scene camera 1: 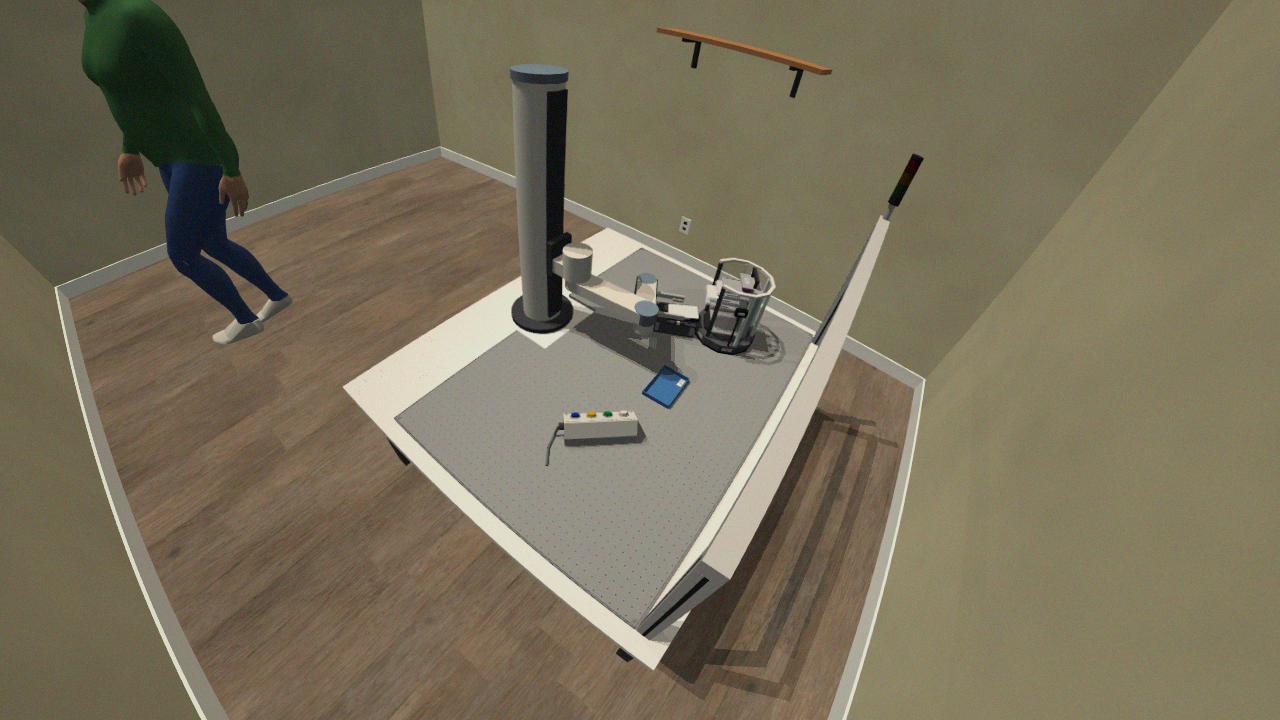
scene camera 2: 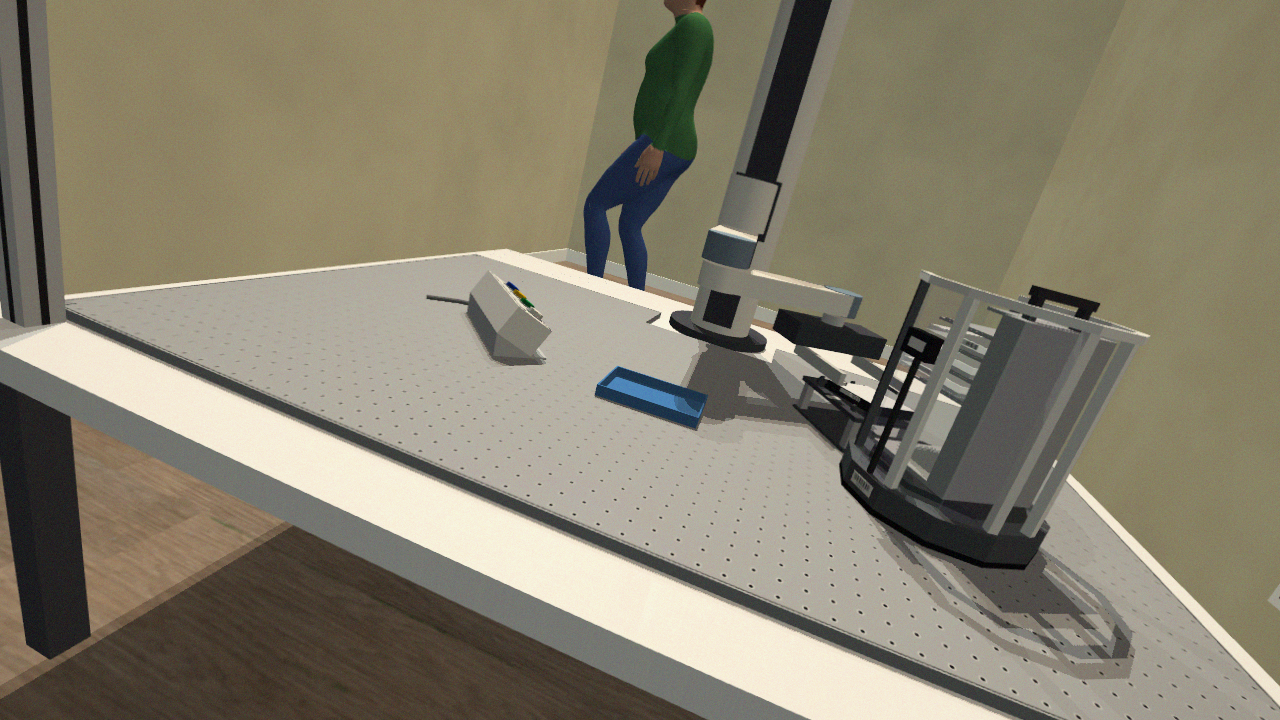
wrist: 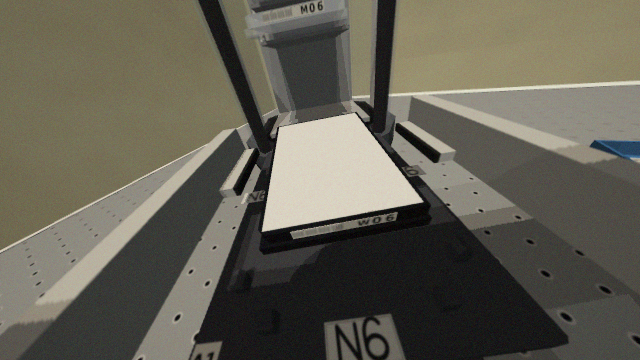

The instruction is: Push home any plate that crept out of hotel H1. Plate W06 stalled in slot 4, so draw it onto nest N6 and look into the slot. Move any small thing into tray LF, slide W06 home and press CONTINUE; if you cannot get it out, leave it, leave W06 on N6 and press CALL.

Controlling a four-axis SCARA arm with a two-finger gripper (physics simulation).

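Frame: origin at the arm's base, x down, y left, z ahead, level; millimetres.
Where they show: gripper, between the fingertips: (scene camera 1: 684,308) (scene camera 2: 874,385) (wrist: 324,127); arm's base, origin of its link: (scene camera 1: 542,312) (scene camera 2: 716,334).
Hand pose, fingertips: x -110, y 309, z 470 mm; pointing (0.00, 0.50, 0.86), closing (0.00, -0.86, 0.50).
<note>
Things, the pixels of their centre, and the offset from my fingertips.
- Plate W06, middle of its body: (wrist: 326,158) (scene camera 2: 870,399) (scene camera 1: 683,312) dx +25, dy +2, dz +0 mm
- black nest N6, middle of its body: (wrist: 335,216) (scene camera 2: 852,413) (scene camera 1: 675,318) dx +62, dy -11, dz -22 mm
- Plate M06, middle of its body: (wrist: 303,24) (scene camera 2: 955,380) (scene camera 1: 722,300) dx -68, dy +70, dz +118 mm
- Blue tray LF, middle of its body: (scene camera 2: 653,395) (scene camera 1: 666,386) dx +88, dy -316, dz +133 mm
- button box, middle of its body: (scene camera 2: 508,311) (scene camera 1: 600,424) dx +55, dy -612, dz +69 mm
- signal tower, middle of its body: (scene camera 1: 906,178) dx -667, dy +371, dz +514 mm
Plate W06 (wrist: 340,175), white-topped with a black edge, lies level at the hotel end of black nest N6 (wrist: 375,285). Its far end reaches the foot of hotel H1 (scene camera 1: 729,345) (scene camera 2: 948,528) (wrist: 383,65), between the dark posts. My gripper (wrist: 324,127) is open; its two pads stand on either side of W06, with a gap at each side. Plate M06 (wrist: 305,21) sits higher in the hotel. The inside of slot 4 and any small thing in it cannot be made out. Blue tray LF (scene camera 1: 665,386) (scene camera 2: 640,394) (wrist: 622,149) lies beside the nest.
The button box (scene camera 1: 599,429) (scene camera 2: 501,317) stands on the perforated table top, with blue, yellow, green and white buttons and a cable. A long pale barrier (scene camera 1: 805,402) runs along one table edge. A person (scene camera 1: 161,98) (scene camera 2: 671,98) in green stands beyond the table. A signal tower (scene camera 1: 905,180) rises above the barrier.
</note>
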